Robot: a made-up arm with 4 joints.
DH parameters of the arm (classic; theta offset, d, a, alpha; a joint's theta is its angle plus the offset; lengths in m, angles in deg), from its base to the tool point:
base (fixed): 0 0.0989 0 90
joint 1: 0 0.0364 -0.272 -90
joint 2: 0 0.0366 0.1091 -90
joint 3: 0 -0.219 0.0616 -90
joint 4: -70.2 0 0.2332 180
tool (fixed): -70.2 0.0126 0 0
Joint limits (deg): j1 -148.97..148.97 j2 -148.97..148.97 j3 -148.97..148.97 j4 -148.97..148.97
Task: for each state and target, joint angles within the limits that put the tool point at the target. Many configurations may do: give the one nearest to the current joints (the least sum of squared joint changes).
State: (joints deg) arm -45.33 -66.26 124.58 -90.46
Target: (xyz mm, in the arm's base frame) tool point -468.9 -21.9 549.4
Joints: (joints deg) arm -28.29 -123.20 113.21 -131.31
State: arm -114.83 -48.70 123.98 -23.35
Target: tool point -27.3 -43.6 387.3
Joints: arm -101.74 -49.88 135.63 5.59
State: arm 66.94 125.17 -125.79 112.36
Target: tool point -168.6 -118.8 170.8
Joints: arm 80.87 99.63 -147.29 90.00
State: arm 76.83 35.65 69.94 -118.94
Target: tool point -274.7 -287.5 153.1
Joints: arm 33.85 3.57 68.25 -118.74
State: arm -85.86 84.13 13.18 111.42
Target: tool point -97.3 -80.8 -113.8
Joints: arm -111.75 48.04 17.39 123.37
